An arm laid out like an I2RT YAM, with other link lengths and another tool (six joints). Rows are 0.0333 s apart.
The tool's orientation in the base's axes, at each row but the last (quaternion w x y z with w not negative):
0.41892 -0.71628 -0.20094 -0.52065
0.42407 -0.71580 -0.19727 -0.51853
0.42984 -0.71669 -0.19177 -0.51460
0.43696 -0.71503 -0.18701 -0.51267
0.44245 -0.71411 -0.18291 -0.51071
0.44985 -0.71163 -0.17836 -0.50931
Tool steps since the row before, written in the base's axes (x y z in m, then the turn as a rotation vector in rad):
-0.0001 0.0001 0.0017 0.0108 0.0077 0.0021
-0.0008 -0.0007 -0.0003 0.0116 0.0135 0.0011
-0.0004 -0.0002 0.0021 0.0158 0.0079 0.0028
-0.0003 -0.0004 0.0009 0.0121 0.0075 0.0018
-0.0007 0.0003 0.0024 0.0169 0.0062 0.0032
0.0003 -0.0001 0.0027 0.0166 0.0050 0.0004
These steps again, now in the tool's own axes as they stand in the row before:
0.0015 -0.0008 -0.0002 0.0049 0.0026 0.0122
-0.0005 -0.0001 -0.0010 0.0033 0.0003 0.0175
0.0018 -0.0011 -0.0006 0.0075 0.0058 0.0152
0.0008 -0.0004 -0.0006 0.0052 0.0038 0.0129
0.0018 -0.0017 -0.0004 0.0086 0.0073 0.0144
0.0025 -0.0010 -0.0001 0.0063 0.0090 0.0134

